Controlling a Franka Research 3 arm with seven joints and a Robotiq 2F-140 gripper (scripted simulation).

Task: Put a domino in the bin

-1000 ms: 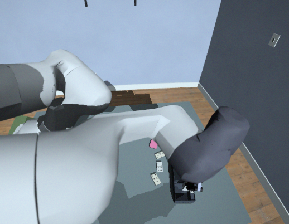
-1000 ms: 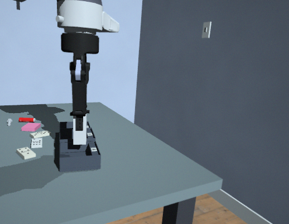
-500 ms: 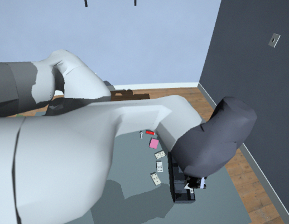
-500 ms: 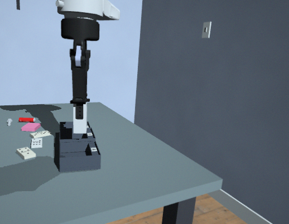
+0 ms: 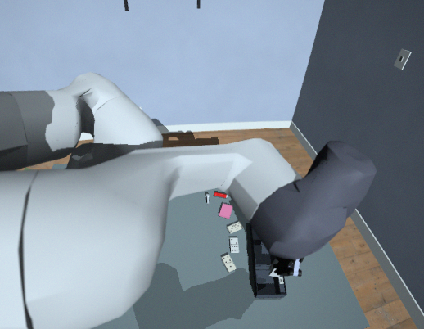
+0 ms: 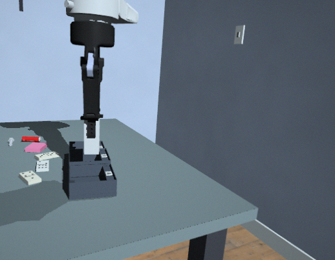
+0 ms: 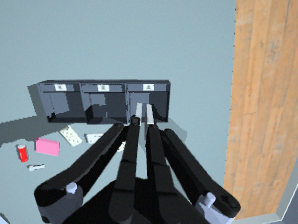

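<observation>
Now: the flat pink piece 260 mm to the left of my hand, 100 mm below it and 80 mm behind it. Also, from my hand: white bolt (330 mm to the left, 130 mm behind, 100 mm below); then small red thing (340 mm to the left, 100 mm below, 80 mm behind).
</observation>
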